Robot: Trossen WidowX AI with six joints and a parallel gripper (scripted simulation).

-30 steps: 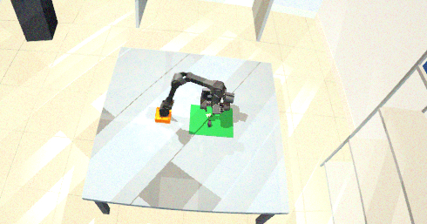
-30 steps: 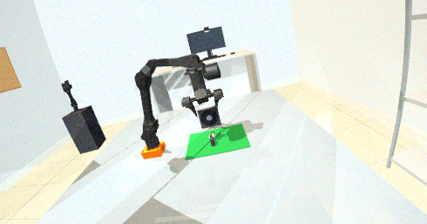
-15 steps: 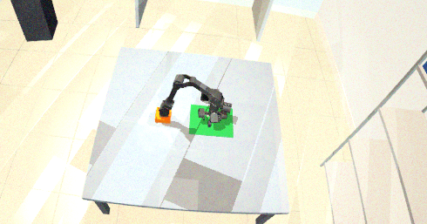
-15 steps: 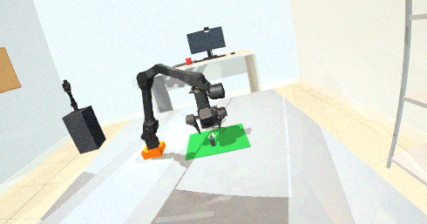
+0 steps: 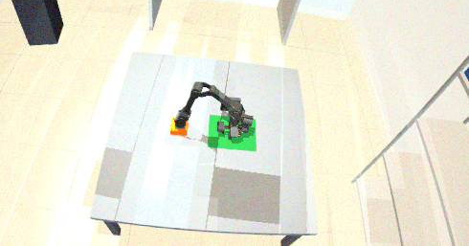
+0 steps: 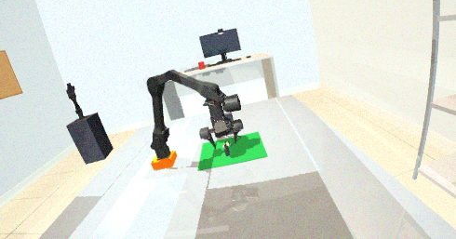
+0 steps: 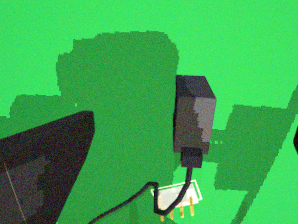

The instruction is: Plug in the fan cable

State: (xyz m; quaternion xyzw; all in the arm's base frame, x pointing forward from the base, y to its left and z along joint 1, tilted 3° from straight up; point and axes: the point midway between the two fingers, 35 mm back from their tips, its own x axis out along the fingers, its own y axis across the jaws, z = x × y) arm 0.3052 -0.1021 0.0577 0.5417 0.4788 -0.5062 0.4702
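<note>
My gripper tip is now 1 cm to the right of the dark fan plug and 3 cm above it. Also, from my gripper tip: green circuit board (2 cm ahead, 5 cm to the left, 7 cm below); then fan (3 cm ahead, 22 cm to the left).
</note>
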